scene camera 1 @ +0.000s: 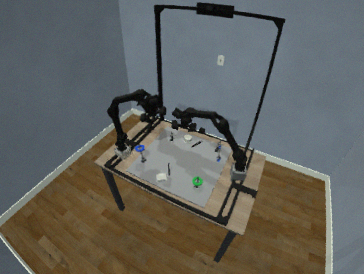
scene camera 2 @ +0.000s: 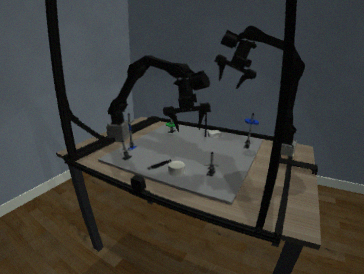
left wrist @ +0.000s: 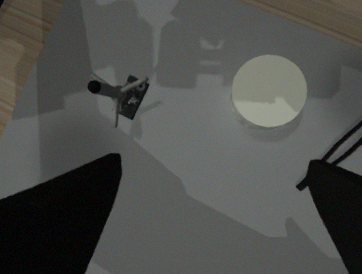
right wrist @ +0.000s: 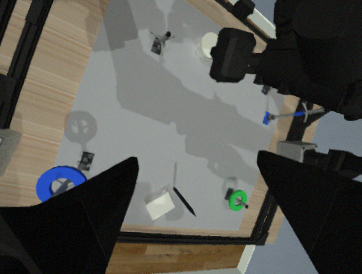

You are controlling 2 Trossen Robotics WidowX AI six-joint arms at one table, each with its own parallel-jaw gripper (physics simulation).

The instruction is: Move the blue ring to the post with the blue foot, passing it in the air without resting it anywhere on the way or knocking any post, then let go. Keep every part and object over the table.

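Seen in the pictures: left gripper, fingertip midpoint: (scene camera 1: 182, 130) (scene camera 2: 188, 130) (left wrist: 214, 166); right gripper, fingertip midpoint: (scene camera 1: 158, 122) (scene camera 2: 228, 84) (right wrist: 197, 159); left arm's base at its link origin: (scene camera 1: 239, 168) (scene camera 2: 117, 123) (right wrist: 308, 158); right arm's base at its link origin: (scene camera 1: 122, 148) (scene camera 2: 285, 141).
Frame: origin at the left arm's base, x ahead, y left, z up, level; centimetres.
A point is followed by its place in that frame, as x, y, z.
The blue ring (scene camera 1: 136, 149) @(75.5, -1.7, 5.2) (scene camera 2: 246, 121) @(70.5, -5.4, 5.6) (right wrist: 44, 186) @(75.8, -4.2, 5.3) sits high around an upright post at the left in scene camera 1. The post with the blue foot (scene camera 1: 218, 159) @(14.3, -13.7, -7.7) (scene camera 2: 132, 148) @(14.8, -15.4, -8.0) (right wrist: 266, 118) @(14.9, -14.2, -7.7) stands upright on the opposite side, near the left arm's base, with no ring seen on it. My left gripper (scene camera 1: 188, 128) @(44.9, -26.9, 7.0) (scene camera 2: 189, 129) @(44.9, -26.9, 7.0) (left wrist: 214, 166) @(44.9, -26.9, 7.0) is open and empty above the mat, away from both posts. My right gripper (scene camera 1: 153, 117) @(60.1, -12.3, 24.0) (scene camera 2: 229, 84) @(60.1, -12.3, 24.0) (right wrist: 197, 159) @(60.1, -12.3, 24.0) is open and empty, higher up, apart from the blue ring.
A green ring (scene camera 1: 193, 181) @(31.7, 13.6, -3.4) (right wrist: 232, 201) @(31.8, 12.2, -3.4) is on another post. A pronged post (scene camera 2: 212, 165) @(55.1, -32.6, -4.8) (left wrist: 131, 97) @(53.8, -32.0, -6.1) stands near a white round block (scene camera 2: 176, 169) @(41.5, -36.6, -5.4) (left wrist: 270, 91) @(40.8, -33.3, -5.0). A short post (scene camera 2: 126, 154) @(16.2, -25.9, -6.2) is near the blue foot. A white block (scene camera 1: 161, 177) @(54.5, 11.4, -6.5) (right wrist: 160, 205) @(54.6, 10.3, -6.5) and dark tools lie on the mat.
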